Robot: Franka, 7 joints.
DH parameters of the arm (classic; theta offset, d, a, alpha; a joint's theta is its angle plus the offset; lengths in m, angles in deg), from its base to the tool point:
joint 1: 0 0.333 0 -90
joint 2: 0 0 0 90
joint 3: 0 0.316 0.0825 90
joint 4: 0 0 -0.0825 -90
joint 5: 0 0.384 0 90
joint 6: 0 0 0.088 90
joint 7: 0 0.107 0 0
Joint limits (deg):
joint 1: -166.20..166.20
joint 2: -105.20..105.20
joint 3: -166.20..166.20
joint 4: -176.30..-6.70
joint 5: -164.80..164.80
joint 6: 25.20..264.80
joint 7: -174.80..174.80
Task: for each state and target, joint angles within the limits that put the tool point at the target. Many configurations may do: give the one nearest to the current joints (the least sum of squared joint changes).
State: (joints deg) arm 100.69 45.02 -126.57 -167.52 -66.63 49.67 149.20
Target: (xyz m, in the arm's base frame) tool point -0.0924 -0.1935 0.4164
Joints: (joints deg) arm 75.05 39.32 -153.51 -172.22 -72.17 54.75 149.20
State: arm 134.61 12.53 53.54 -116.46 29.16 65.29 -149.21
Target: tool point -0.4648 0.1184 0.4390
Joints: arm 119.67 7.05 39.99 -108.79 26.73 64.32 -149.21
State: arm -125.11 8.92 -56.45 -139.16 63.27 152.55 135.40
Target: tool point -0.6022 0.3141 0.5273
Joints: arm -153.16 28.01 -62.23 -96.39 59.56 154.62 135.40
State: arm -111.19 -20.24 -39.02 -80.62 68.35 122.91 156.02
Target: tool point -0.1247 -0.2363 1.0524
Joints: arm -99.86 -26.37 -13.75 -72.45 69.95 117.95 156.02
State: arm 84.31 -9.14 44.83 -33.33 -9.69 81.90 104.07
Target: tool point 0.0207 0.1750 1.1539
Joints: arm 64.01 -2.33 20.57 -17.61 -17.18 117.96 104.07
